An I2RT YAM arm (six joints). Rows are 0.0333 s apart.
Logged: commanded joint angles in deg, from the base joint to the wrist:
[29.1, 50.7, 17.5, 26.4, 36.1, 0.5]
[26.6, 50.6, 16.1, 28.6, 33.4, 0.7]
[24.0, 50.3, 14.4, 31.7, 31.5, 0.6]
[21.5, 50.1, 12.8, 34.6, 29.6, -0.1]
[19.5, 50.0, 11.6, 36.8, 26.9, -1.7]
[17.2, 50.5, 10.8, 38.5, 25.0, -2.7]
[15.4, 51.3, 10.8, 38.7, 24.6, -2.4]
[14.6, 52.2, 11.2, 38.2, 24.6, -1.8]
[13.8, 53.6, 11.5, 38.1, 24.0, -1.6]
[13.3, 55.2, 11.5, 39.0, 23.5, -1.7]
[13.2, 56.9, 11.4, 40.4, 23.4, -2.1]
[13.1, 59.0, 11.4, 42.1, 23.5, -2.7]
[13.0, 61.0, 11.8, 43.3, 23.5, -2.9]
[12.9, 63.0, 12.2, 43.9, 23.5, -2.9]
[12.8, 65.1, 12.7, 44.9, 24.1, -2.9]
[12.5, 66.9, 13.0, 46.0, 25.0, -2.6]
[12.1, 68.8, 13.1, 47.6, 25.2, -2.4]
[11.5, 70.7, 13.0, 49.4, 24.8, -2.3]
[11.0, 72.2, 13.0, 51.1, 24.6, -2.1]
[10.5, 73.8, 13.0, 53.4, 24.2, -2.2]
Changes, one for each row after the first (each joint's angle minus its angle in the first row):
[-2.5, -0.1, -1.4, 2.2, -2.7, 0.2]
[-5.1, -0.4, -3.1, 5.3, -4.6, 0.1]
[-7.6, -0.6, -4.7, 8.2, -6.5, -0.6]
[-9.6, -0.7, -5.9, 10.4, -9.2, -2.2]
[-11.9, -0.2, -6.7, 12.1, -11.1, -3.2]
[-13.7, 0.6, -6.7, 12.3, -11.5, -2.9]
[-14.5, 1.5, -6.3, 11.8, -11.5, -2.3]
[-15.3, 2.9, -6.0, 11.7, -12.1, -2.1]
[-15.8, 4.5, -6.0, 12.6, -12.6, -2.2]
[-15.9, 6.2, -6.1, 14.0, -12.7, -2.6]
[-16.0, 8.3, -6.1, 15.7, -12.6, -3.2]
[-16.1, 10.3, -5.7, 16.9, -12.6, -3.4]
[-16.2, 12.3, -5.3, 17.5, -12.6, -3.4]
[-16.3, 14.4, -4.8, 18.5, -12.0, -3.4]
[-16.6, 16.2, -4.5, 19.6, -11.1, -3.1]
[-17.0, 18.1, -4.4, 21.2, -10.9, -2.9]
[-17.6, 20.0, -4.5, 23.0, -11.3, -2.8]
[-18.1, 21.5, -4.5, 24.7, -11.5, -2.6]
[-18.6, 23.1, -4.5, 27.0, -11.9, -2.7]

